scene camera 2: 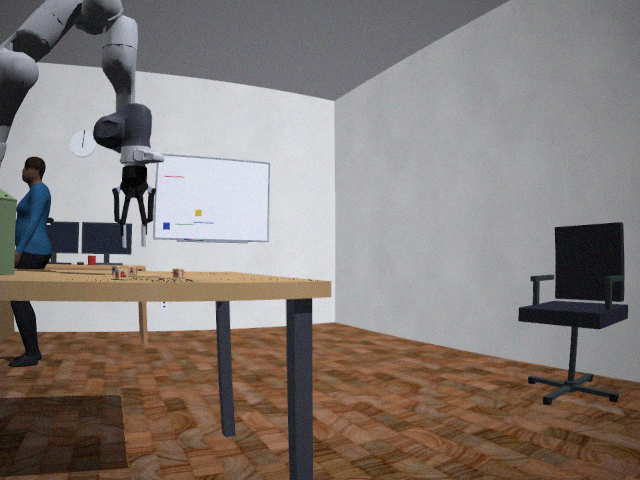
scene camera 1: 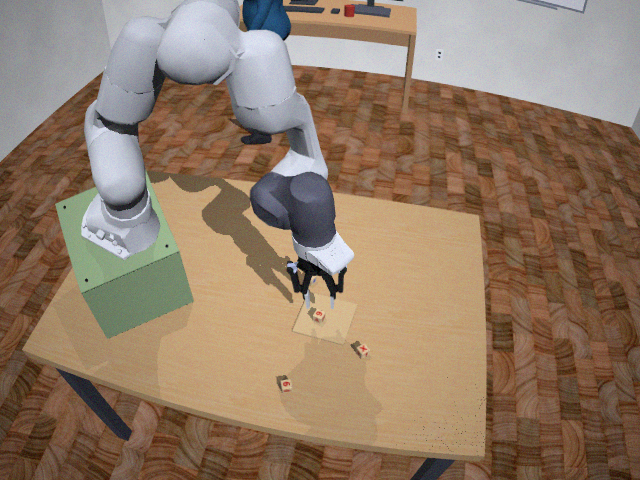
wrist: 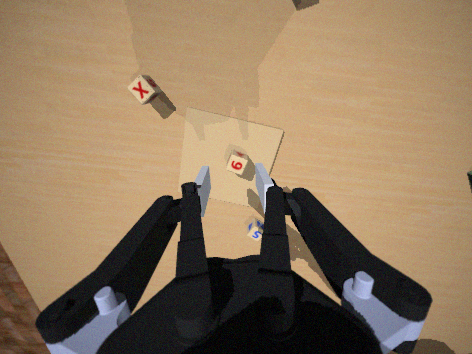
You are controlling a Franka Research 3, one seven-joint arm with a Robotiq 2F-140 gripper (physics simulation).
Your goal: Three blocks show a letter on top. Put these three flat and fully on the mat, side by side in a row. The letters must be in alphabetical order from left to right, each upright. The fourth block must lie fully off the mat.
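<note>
A block with a red 6- or 9-like mark [scene camera 1: 318, 315] [scene camera 2: 132, 271] [wrist: 237, 163] lies flat on the mat [scene camera 1: 347, 323] [wrist: 196, 118], towards its robot side, slightly turned. My gripper [scene camera 1: 320, 301] [scene camera 2: 133, 243] [wrist: 232, 175] is part open and empty above it, fingers either side in the wrist view. A block with a red X [scene camera 1: 363, 350] [scene camera 2: 178, 273] [wrist: 142, 89] lies off the mat to its front right. A similar red 6- or 9-like block [scene camera 1: 285, 384] [scene camera 2: 121, 273] lies nearer the table's front. A blue S- or 5-like block [scene camera 1: 313, 280] [wrist: 255, 232] lies behind the mat, partly hidden by my gripper.
The table [scene camera 1: 413, 289] [scene camera 2: 232, 290] carries the green robot base [scene camera 1: 139, 299] at its left. The arm's shadow crosses the table left of the mat. A person in blue [scene camera 1: 266, 18] [scene camera 2: 35, 217] and a desk [scene camera 1: 361, 25] are behind, away from the table.
</note>
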